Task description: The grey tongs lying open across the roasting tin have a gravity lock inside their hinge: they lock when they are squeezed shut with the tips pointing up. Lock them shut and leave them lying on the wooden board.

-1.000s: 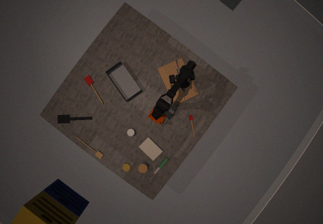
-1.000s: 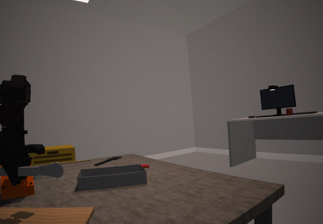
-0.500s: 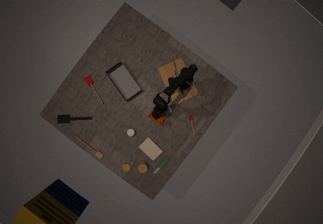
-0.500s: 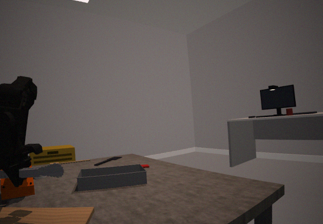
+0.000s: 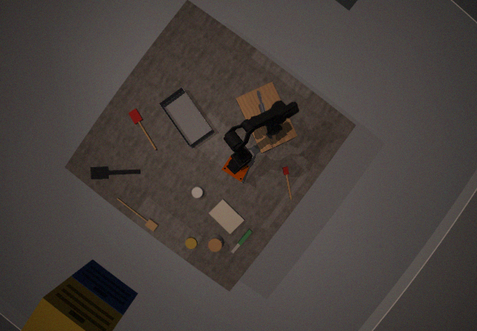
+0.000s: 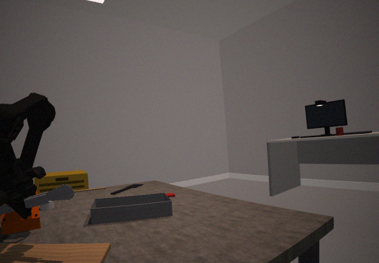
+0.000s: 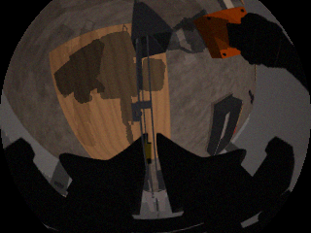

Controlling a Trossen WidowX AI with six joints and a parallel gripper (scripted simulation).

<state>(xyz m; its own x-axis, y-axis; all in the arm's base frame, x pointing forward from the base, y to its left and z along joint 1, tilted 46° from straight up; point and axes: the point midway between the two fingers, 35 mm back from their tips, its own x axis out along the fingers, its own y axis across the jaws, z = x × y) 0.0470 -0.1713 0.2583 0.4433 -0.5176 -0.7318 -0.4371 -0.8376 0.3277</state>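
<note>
Now: the wooden board 10 mm behind my gripper tip, 50 mm to the right of it and 110 mm below it. Round my gripper tip: white puck: 10 mm behind, 560 mm to the left, 100 mm below; grey roasting tin: 330 mm ahead, 280 mm to the left, 80 mm below; cream block: 240 mm behind, 550 mm to the left, 100 mm below.
</note>
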